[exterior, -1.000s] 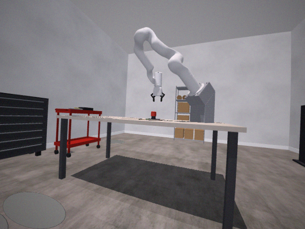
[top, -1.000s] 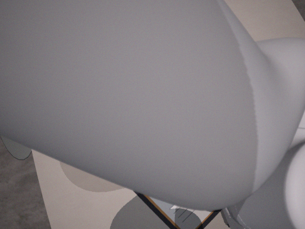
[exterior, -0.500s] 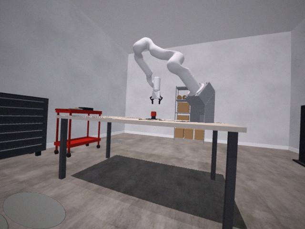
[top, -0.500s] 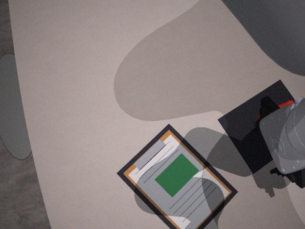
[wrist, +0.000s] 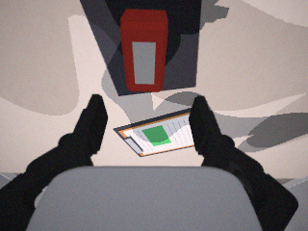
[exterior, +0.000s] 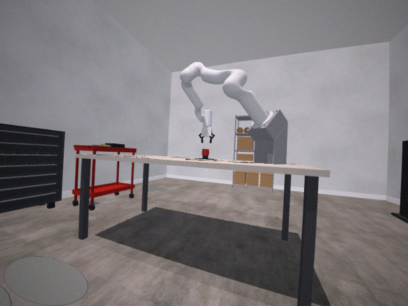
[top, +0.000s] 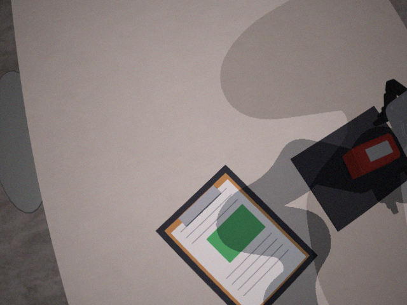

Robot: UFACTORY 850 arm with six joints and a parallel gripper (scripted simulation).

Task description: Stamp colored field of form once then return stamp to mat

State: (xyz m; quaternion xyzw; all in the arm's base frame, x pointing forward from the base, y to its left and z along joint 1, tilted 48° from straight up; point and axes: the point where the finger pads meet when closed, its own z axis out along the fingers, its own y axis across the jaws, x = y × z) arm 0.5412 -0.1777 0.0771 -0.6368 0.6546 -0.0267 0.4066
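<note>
My hand is 10 mm short of the red stamp, 10 mm to the left of it and 120 mm above it. Round my hand: form: 80 mm behind, 270 mm to the left, 170 mm below; then dark mat: 10 mm ahead, 10 mm to the right, 170 mm below; then dark stamp base: 10 mm ahead, 10 mm to the right, 150 mm below.
</note>
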